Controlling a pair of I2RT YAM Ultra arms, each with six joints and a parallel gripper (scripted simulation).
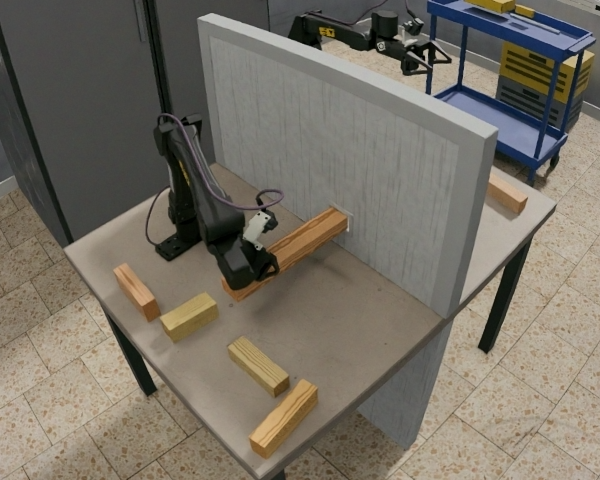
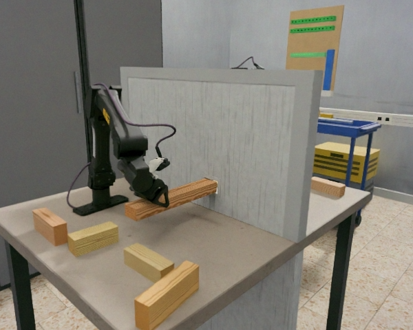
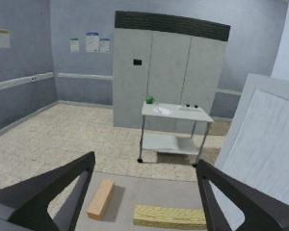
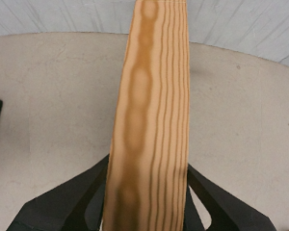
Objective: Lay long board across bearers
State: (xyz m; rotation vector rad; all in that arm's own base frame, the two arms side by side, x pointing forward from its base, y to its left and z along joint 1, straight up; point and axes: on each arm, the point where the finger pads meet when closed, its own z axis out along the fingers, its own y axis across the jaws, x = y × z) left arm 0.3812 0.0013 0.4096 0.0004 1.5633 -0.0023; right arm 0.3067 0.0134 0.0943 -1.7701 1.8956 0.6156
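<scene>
The long board lies 1 cm ahead of my right hand and 6 cm to the left of it. From my right hand the other things lie so: yellow bearer: 21 cm ahead, 47 cm to the left, 7 cm below.
</scene>
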